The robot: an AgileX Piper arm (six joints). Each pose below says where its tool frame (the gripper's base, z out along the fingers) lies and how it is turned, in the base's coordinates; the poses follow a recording.
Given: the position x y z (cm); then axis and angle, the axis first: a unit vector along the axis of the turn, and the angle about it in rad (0 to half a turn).
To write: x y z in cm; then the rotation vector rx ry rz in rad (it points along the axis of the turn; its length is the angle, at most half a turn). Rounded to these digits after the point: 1 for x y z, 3 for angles.
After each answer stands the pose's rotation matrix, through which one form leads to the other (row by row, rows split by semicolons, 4 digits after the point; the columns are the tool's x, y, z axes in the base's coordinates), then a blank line. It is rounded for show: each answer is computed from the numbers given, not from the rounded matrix.
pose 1, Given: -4.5, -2.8, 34.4, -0.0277, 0.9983, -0.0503, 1.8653
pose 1, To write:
-4.5, -2.8, 34.4, -0.052, 1.862, -0.094
-0.2893 0.0125 0.9572; -0.0838 0.9957 -0.0383; -0.9536 -0.0913 -0.2870

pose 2, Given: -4.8, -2.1, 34.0, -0.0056, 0.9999, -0.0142, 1.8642
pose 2, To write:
-4.8, -2.1, 34.0, -0.010, 1.864, -0.026
-0.2892 0.0064 0.9573; -0.0208 0.9997 -0.0129; -0.9571 -0.0237 -0.2890

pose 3, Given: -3.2, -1.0, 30.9, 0.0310, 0.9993, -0.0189, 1.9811
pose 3, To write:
-3.2, -1.0, 30.9, 0.061, 1.980, -0.037
-0.3975 0.0607 0.9156; 0.0260 0.9982 -0.0549; -0.9172 0.0020 -0.3984

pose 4, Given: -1.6, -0.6, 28.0, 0.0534, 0.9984, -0.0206, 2.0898
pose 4, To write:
-1.6, -0.6, 28.0, 0.112, 2.086, -0.043
-0.4917 0.0976 0.8652; 0.0619 0.9951 -0.0771; -0.8685 0.0156 -0.4954

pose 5, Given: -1.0, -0.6, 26.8, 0.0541, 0.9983, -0.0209, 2.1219
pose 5, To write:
-1.0, -0.6, 26.8, 0.115, 2.118, -0.044
-0.5192 0.1001 0.8488; 0.0645 0.9949 -0.0779; -0.8522 0.0143 -0.5230

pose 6, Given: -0.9, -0.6, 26.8, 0.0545, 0.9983, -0.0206, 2.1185
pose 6, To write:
-0.9, -0.6, 26.8, 0.115, 2.115, -0.044
-0.5162 0.1003 0.8506; 0.0652 0.9948 -0.0778; -0.8540 0.0153 -0.5201

